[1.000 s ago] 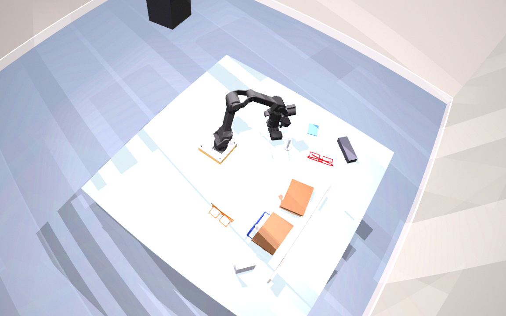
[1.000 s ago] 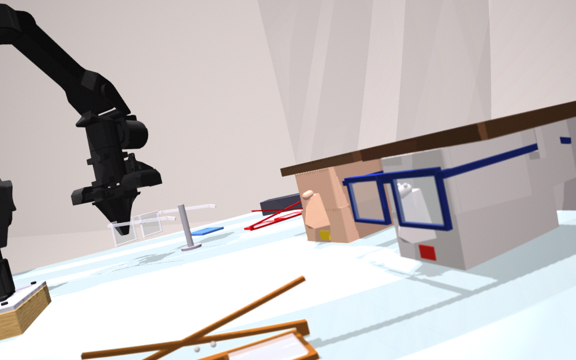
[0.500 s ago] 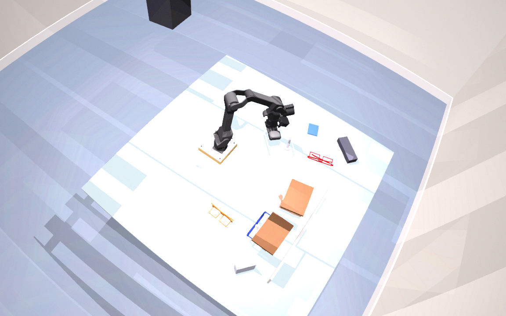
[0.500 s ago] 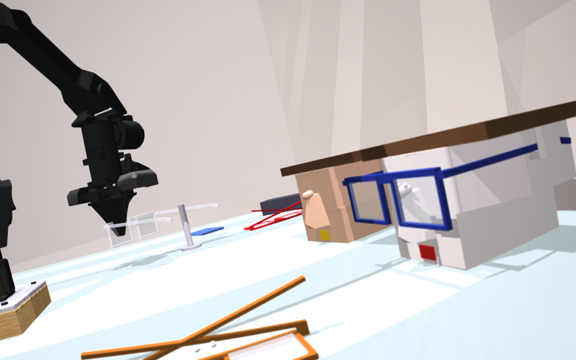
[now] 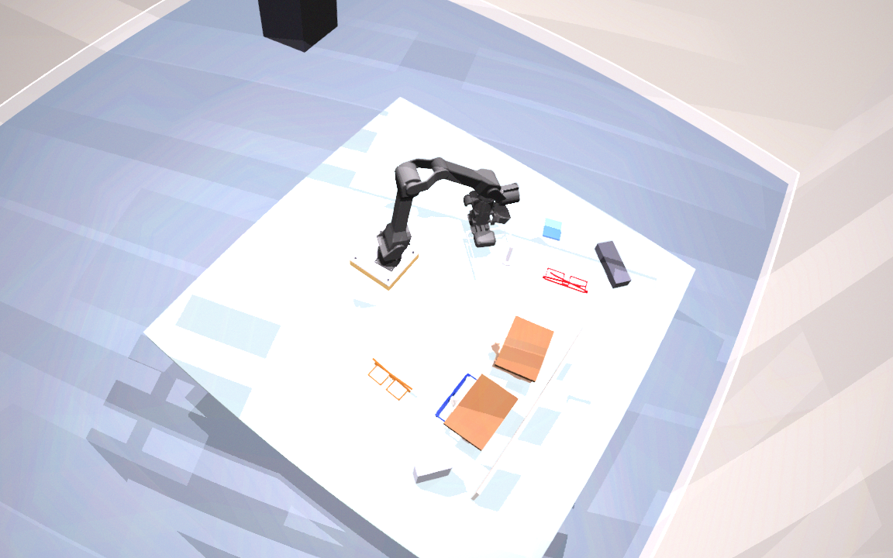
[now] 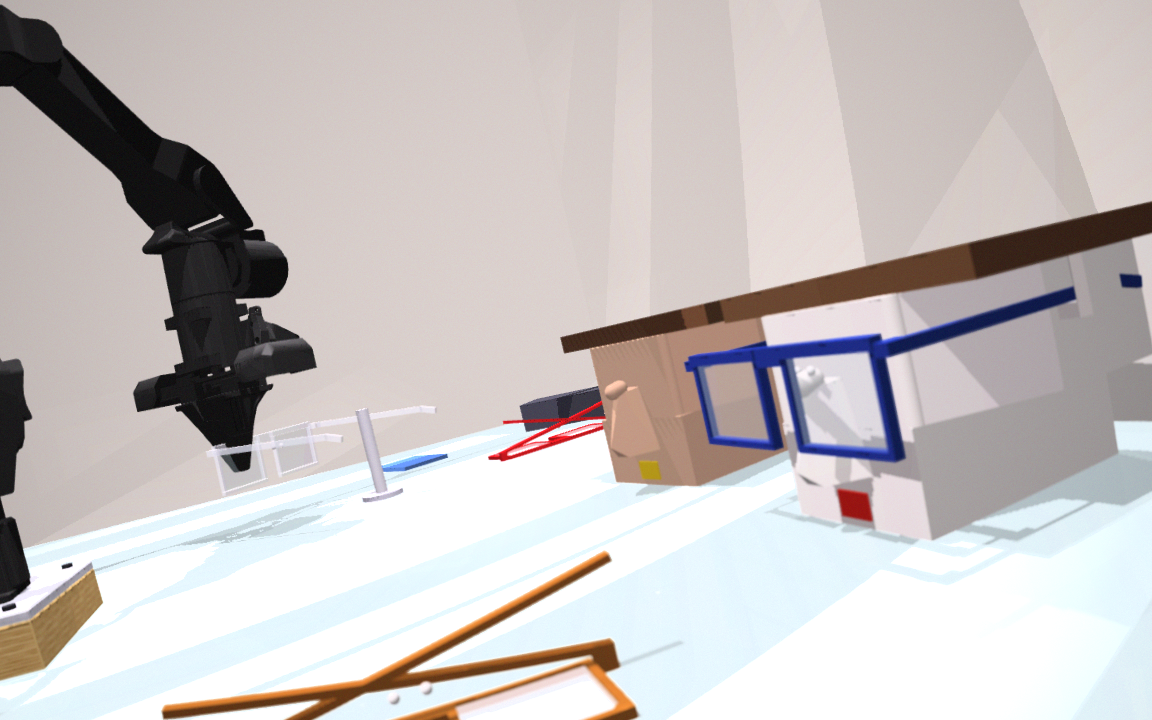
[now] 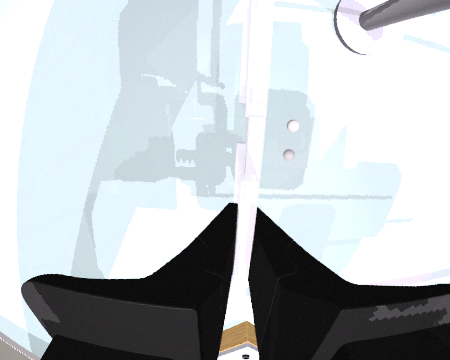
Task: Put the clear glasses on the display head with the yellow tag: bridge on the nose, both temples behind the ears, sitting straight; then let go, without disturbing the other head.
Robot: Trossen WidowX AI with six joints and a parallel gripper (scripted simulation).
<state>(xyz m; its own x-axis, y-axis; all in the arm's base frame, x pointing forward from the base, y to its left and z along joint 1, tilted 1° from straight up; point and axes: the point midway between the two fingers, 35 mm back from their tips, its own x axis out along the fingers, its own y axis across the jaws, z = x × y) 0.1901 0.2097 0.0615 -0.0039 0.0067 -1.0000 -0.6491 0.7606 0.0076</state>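
Right now the tan display head is 290 mm to the right of my gripper tip and 280 mm ahead of it. From my gripper tip the other things lie so: dark case: 430 mm ahead, 180 mm to the left, 40 mm below; white post: 120 mm ahead, 30 mm below, 10 mm to the left; blue card: 210 mm to the left, 200 mm ahead, 60 mm below.
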